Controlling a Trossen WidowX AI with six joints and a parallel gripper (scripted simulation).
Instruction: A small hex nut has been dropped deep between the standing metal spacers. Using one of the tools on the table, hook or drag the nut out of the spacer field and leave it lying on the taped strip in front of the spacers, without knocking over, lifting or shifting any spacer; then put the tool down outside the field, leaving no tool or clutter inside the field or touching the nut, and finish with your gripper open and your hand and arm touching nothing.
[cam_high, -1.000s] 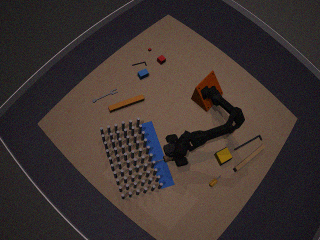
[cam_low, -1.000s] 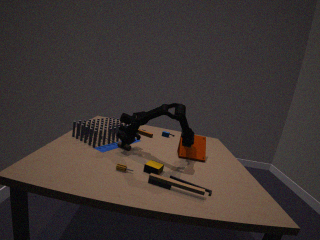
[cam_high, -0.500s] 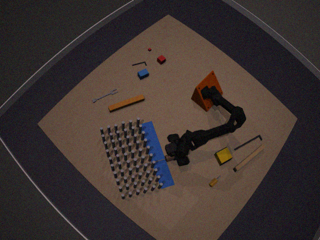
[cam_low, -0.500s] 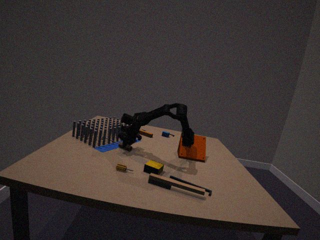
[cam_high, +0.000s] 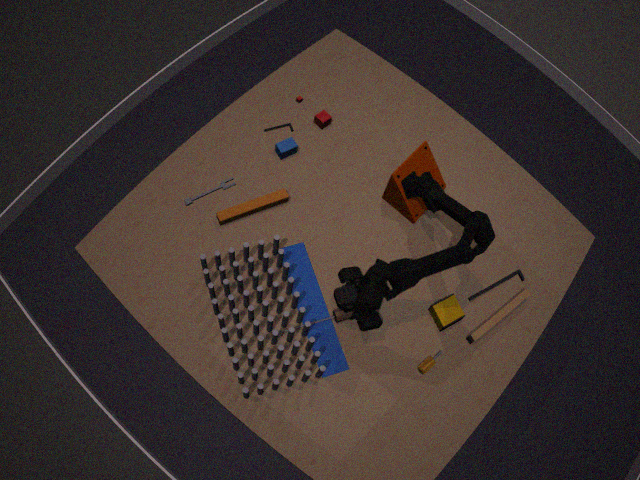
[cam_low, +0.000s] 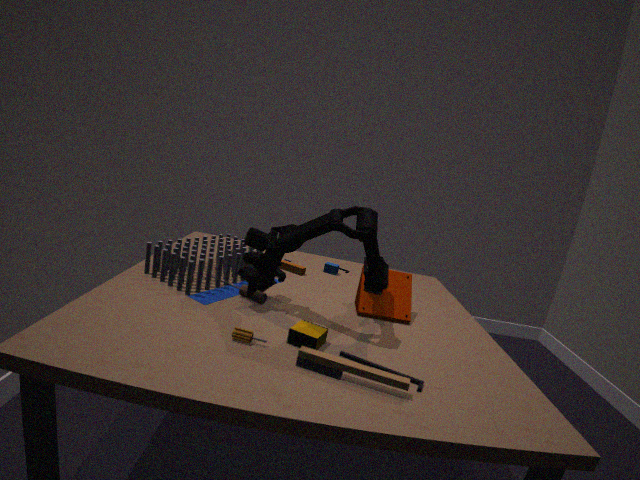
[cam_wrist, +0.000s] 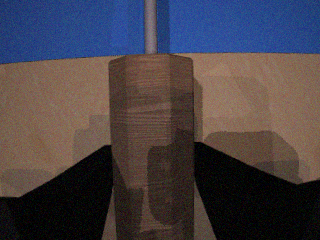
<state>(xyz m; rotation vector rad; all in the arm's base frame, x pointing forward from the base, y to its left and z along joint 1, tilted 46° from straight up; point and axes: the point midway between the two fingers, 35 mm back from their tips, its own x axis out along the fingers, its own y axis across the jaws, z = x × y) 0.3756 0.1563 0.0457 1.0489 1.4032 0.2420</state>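
The metal pick tool is 9 cm ahead of my gripper tip and 4 cm to the right of it. Round my gripper tip: yellow screwdriver 27 cm to the left, 6 cm behind; yellow block 21 cm behind, 20 cm to the left, 1 cm above; blue taped strip 8 cm to the right, 6 cm ahead, 1 cm below.
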